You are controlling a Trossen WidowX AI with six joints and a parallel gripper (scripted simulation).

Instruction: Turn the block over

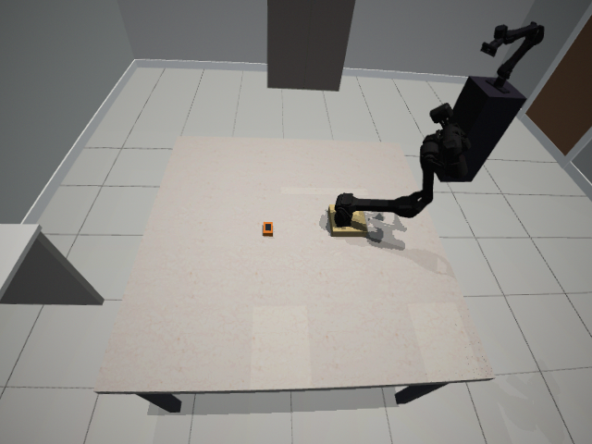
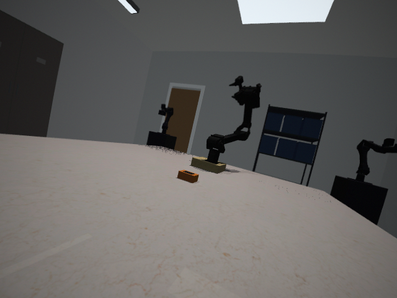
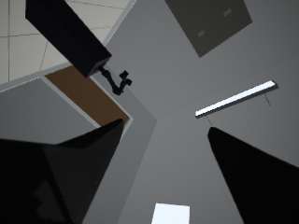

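Now: gripper tip 63 cm short of the block, 50 cm above it and 7 cm to the right of it.
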